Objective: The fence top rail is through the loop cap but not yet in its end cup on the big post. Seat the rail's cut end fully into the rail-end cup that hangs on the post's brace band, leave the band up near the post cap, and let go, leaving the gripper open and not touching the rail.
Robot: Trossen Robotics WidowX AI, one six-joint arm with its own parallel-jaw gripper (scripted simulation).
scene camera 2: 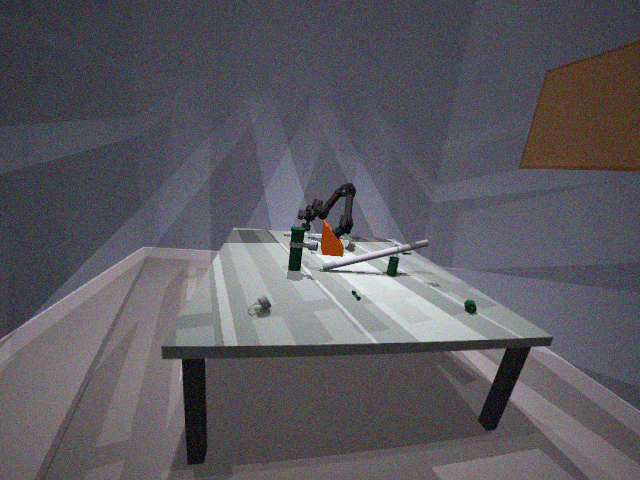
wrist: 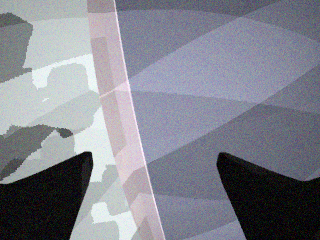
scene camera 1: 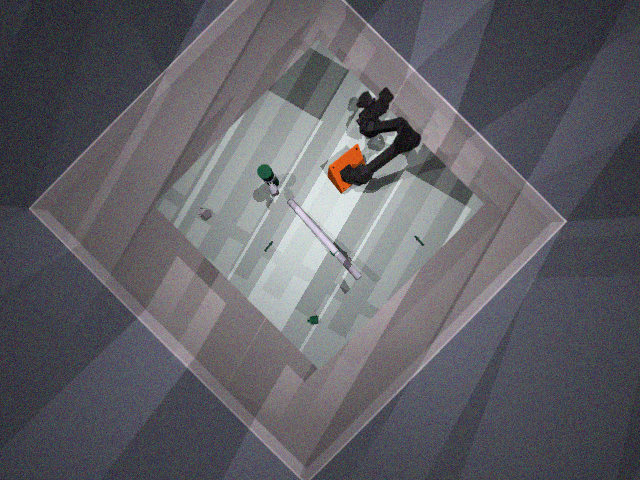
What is the gripper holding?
Nothing.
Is the gripper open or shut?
Open.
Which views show the pale rail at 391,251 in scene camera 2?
Scene camera 2 and scene camera 1 only.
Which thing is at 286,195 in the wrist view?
The gripper.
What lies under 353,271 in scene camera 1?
A pale rail.
